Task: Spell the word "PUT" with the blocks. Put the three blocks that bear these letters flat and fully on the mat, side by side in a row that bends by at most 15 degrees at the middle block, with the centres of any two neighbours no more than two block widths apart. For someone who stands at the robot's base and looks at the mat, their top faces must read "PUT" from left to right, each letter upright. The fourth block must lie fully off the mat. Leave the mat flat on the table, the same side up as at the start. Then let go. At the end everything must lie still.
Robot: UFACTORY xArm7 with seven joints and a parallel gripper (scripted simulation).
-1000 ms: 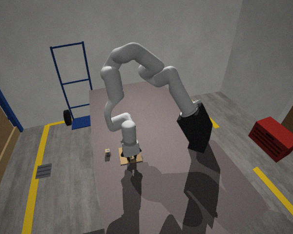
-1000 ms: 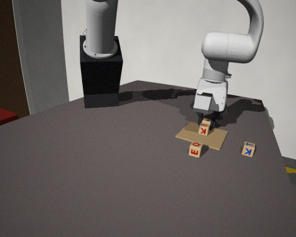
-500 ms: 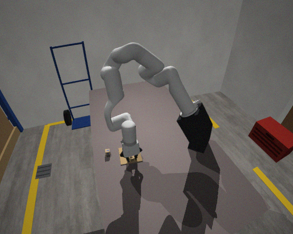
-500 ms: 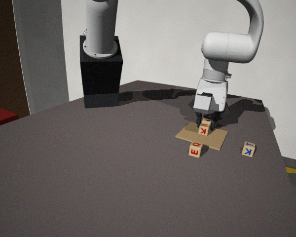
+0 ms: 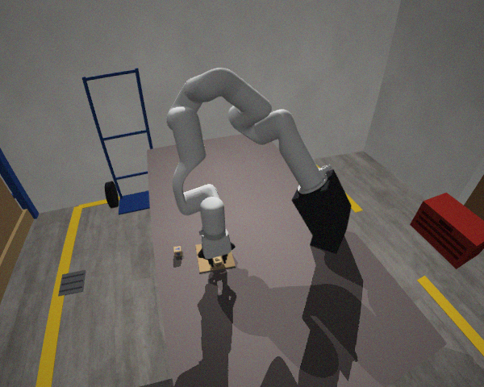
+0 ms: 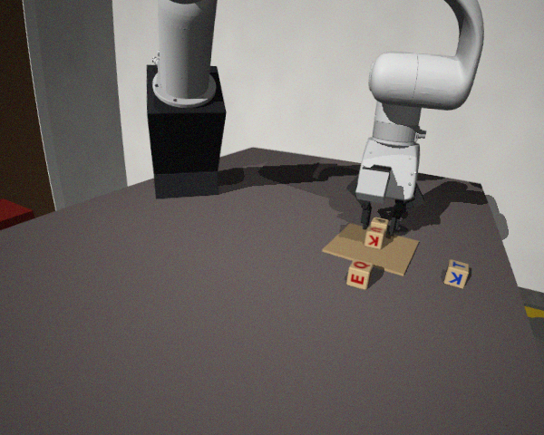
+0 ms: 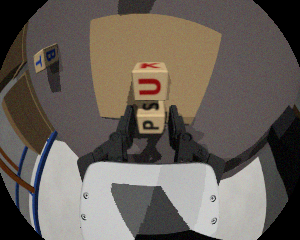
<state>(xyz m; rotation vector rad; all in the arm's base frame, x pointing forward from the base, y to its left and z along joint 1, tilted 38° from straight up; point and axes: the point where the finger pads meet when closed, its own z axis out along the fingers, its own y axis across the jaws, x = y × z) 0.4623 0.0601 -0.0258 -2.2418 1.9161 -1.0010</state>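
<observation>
Right now my hand is 5 cm to the left of the tan mat and 3 cm above it.
</observation>
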